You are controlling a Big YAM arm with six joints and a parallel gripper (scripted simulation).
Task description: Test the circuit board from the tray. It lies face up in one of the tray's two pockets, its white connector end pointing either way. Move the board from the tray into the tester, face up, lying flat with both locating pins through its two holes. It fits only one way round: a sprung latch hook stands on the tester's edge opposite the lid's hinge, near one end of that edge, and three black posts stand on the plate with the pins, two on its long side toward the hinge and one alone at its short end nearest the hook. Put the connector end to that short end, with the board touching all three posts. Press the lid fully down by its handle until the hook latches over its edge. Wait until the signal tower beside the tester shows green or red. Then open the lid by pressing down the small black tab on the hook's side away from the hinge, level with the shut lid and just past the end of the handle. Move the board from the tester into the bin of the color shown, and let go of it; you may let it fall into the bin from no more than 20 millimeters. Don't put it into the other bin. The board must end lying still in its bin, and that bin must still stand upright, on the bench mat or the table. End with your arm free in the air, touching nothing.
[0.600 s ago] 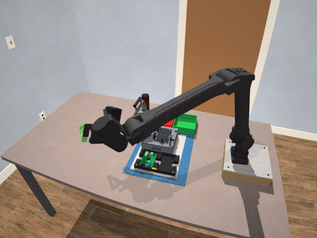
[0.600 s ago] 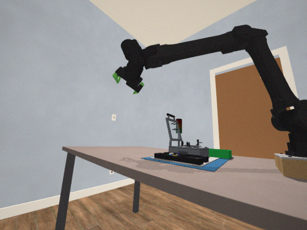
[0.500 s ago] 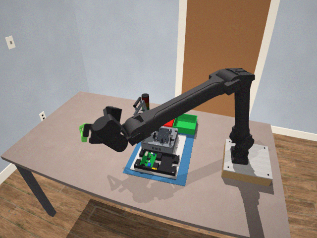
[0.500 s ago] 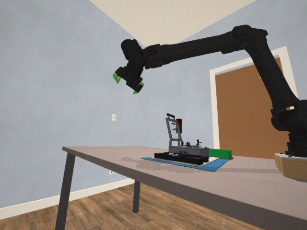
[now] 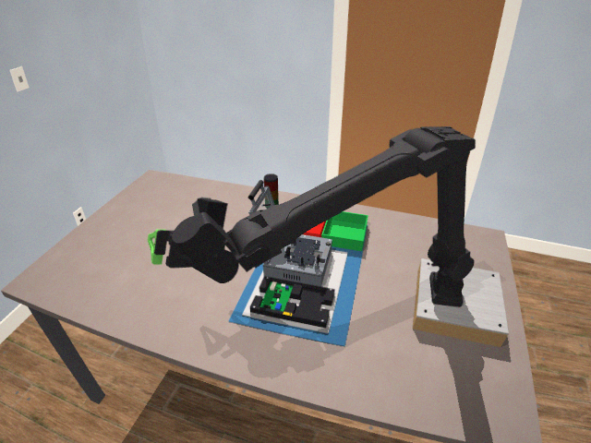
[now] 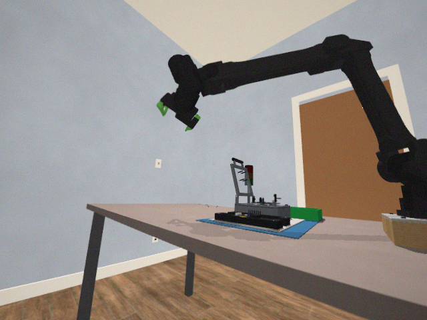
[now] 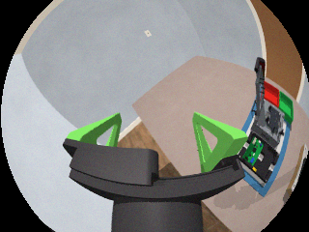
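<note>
The green circuit board is 330 mm below my hand, 190 mm to the right of it and 170 mm behind it. From my hand the other things lie so: red bin 560 mm to the right, 340 mm below, 180 mm behind; then tester plate 350 mm to the right, 280 mm below, 210 mm behind; then tester lid 360 mm to the right, 170 mm below, 90 mm behind.
</note>
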